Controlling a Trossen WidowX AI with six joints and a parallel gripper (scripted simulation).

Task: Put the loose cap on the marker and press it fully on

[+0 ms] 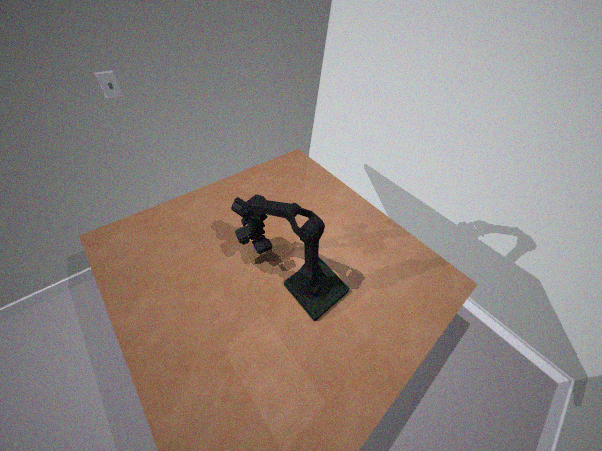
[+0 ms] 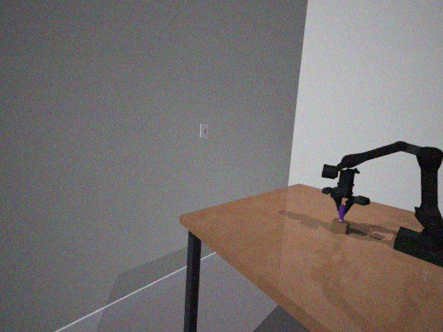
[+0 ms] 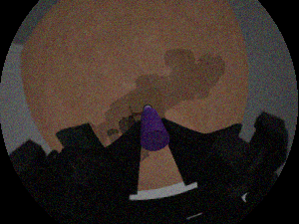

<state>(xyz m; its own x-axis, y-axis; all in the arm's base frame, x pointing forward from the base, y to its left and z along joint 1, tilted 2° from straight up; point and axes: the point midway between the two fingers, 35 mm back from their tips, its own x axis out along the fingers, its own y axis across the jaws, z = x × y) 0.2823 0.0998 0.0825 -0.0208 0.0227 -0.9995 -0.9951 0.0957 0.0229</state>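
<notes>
My gripper tip is now 10 mm above the marker. Round my gripper tip: holder block (70 mm below); purple cap (10 mm above).
</notes>
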